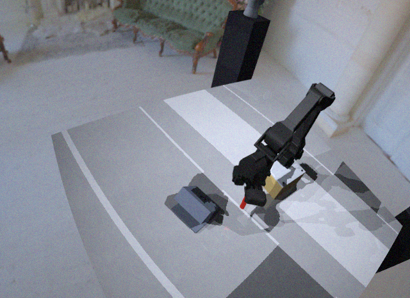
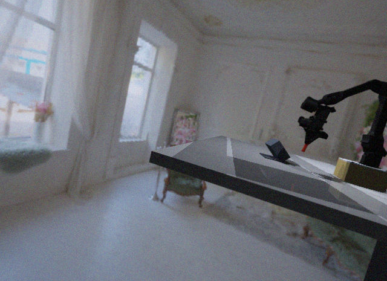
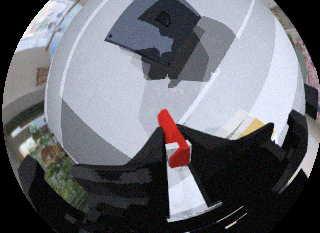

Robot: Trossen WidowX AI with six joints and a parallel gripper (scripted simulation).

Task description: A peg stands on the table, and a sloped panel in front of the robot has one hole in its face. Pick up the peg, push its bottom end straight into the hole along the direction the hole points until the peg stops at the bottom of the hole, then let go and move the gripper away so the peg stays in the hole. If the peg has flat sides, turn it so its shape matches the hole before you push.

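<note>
The panel is 12 cm to the right of my gripper tip, 10 cm ahead of it and 7 cm below it. From my gripper tip the other things lie so: red peg: 2 cm above.
</note>
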